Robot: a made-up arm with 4 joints. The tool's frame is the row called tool. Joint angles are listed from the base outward.
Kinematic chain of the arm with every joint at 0, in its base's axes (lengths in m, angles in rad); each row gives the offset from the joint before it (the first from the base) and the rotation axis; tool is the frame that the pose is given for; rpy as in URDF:
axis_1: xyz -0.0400 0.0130 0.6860 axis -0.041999 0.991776 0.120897
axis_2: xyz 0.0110 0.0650 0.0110 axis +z
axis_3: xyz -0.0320 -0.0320 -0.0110 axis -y
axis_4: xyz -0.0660 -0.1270 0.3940 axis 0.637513 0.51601 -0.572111
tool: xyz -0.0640 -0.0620 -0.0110 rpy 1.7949 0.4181 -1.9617
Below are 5 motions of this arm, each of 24 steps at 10 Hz.
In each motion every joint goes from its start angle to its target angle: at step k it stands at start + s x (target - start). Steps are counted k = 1, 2, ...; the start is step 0. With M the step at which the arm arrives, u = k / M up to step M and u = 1 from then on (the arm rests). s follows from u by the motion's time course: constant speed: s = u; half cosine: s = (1 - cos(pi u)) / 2; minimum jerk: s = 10 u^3 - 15 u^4 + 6 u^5.
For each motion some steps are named. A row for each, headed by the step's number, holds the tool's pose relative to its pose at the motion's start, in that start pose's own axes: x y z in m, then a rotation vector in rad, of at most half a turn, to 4 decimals.
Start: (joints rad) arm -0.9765 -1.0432 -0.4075 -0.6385
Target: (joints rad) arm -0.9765 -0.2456 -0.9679 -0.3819
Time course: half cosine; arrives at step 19
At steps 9, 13, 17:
9: -0.0523 -0.0700 -0.1630 -0.3424 0.2335 -0.0373
13: -0.1369 -0.1280 -0.2417 -0.5670 0.3973 0.0197
17: -0.2045 -0.1665 -0.2712 -0.6971 0.5004 0.0901

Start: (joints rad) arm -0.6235 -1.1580 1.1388 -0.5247
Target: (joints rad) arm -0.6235 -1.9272 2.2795 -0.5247
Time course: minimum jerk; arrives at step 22
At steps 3, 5, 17, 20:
3: -0.0070 0.0055 0.0091 0.0239 0.0051 0.0140
5: -0.0280 0.0199 0.0364 0.0942 0.0225 0.0551
17: -0.2176 -0.0346 0.4014 0.9767 0.5723 0.5198
20: -0.2163 -0.0527 0.4248 1.0423 0.6475 0.5459

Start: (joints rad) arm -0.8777 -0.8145 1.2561 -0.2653
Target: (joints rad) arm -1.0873 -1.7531 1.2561 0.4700
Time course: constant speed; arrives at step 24
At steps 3, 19, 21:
3: -0.0559 0.0143 0.0281 0.0146 -0.0817 0.0924
19: -0.3612 -0.0479 0.1536 0.2191 -0.5832 0.5158
21: -0.3959 -0.0713 0.1634 0.2598 -0.6497 0.5591

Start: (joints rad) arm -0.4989 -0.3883 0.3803 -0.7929
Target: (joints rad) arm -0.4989 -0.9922 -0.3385 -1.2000
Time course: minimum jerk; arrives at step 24
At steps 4, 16, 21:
4: -0.0041 -0.0006 -0.0085 -0.0212 0.0004 0.0173
16: -0.0149 -0.0720 -0.1402 -0.4828 -0.0724 0.2529
21: 0.0056 -0.0973 -0.1504 -0.5941 -0.1178 0.2720

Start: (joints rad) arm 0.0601 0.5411 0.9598 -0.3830
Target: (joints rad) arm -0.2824 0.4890 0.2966 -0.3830
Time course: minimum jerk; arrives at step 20
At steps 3, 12, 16, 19, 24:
3: -0.0023 -0.0005 -0.0043 -0.0095 0.0024 0.0048
12: -0.0654 -0.0263 -0.0997 -0.2344 0.0415 0.1401
16: -0.0907 -0.0428 -0.1317 -0.3183 0.0444 0.2008
19: -0.0960 -0.0468 -0.1383 -0.3362 0.0440 0.2144
24: -0.0962 -0.0469 -0.1384 -0.3366 0.0440 0.2147

